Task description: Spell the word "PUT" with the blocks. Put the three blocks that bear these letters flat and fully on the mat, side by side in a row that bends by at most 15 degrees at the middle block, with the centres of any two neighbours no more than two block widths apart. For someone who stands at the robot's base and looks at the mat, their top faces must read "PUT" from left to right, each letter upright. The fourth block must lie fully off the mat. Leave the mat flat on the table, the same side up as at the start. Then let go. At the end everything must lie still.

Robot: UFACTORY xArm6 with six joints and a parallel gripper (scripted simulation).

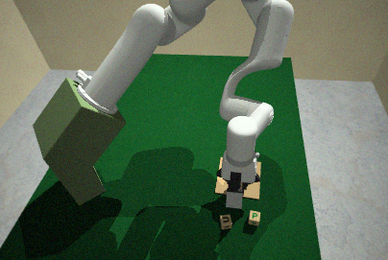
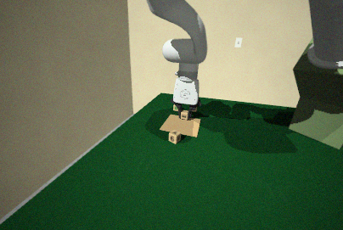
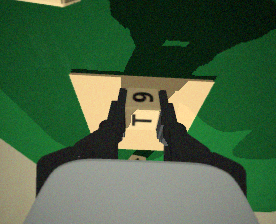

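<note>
My gripper is now 10 mm past the mat, 50 mm to the right of it and 30 mm above it. The rest, counted from my hand: P block 80 mm ahead, 70 mm to the right, 20 mm below.
</note>
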